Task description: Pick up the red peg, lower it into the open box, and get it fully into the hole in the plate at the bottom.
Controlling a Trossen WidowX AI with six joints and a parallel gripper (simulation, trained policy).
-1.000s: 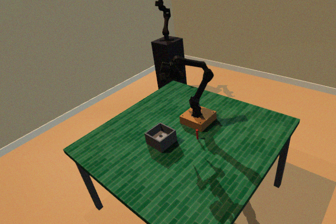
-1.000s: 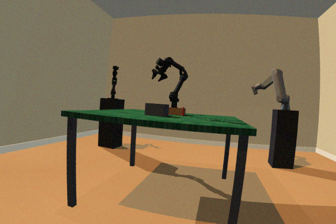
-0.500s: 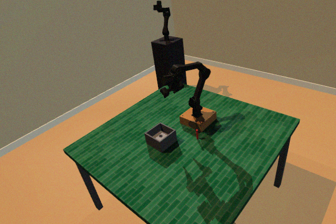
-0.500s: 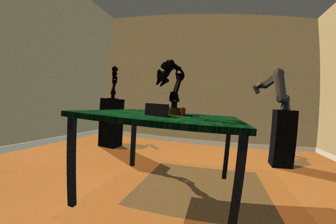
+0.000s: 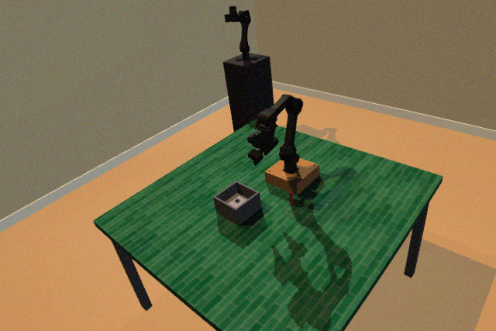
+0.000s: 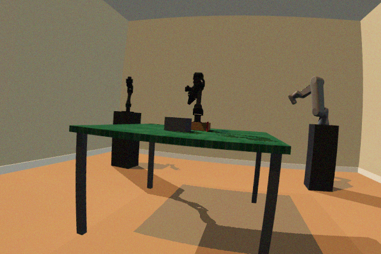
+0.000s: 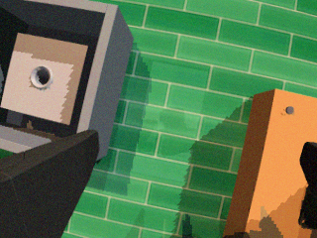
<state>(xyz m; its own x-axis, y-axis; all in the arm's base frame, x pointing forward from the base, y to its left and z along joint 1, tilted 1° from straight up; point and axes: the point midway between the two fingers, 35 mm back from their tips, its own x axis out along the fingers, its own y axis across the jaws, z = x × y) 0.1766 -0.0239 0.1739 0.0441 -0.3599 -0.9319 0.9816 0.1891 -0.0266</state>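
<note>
Now: the red peg 2 cm behind my gripper tip, 17 cm to the left of it and 17 cm below it. Also, from my gripper tip: grey box 17 cm ahead, 2 cm to the right, 19 cm below; pale plate 17 cm ahead, 2 cm to the right, 17 cm below.
</note>
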